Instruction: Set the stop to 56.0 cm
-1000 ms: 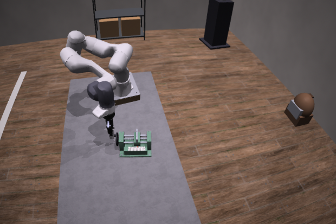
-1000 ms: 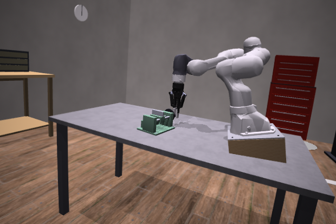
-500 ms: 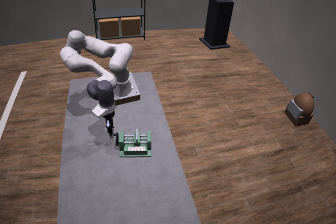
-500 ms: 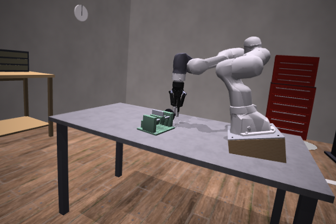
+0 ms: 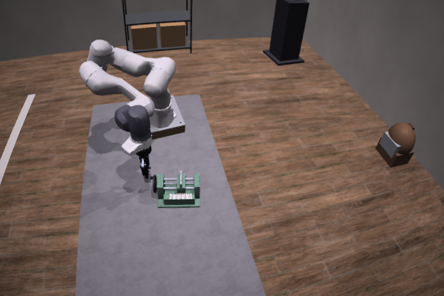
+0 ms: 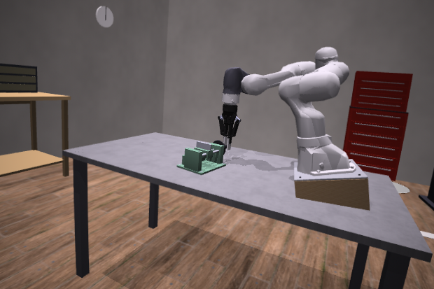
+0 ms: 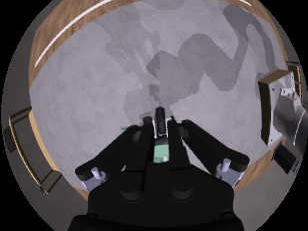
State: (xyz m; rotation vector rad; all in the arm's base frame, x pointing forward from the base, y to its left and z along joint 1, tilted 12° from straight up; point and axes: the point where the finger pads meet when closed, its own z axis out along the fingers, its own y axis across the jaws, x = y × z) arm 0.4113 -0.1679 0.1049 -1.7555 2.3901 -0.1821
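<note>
My hand is 20 mm to the right of the black handwheel, 20 mm above it and 10 mm short of it. The rest, counted from my hand: stop carriage: 140 mm to the left, 90 mm ahead, 10 mm below.
</note>
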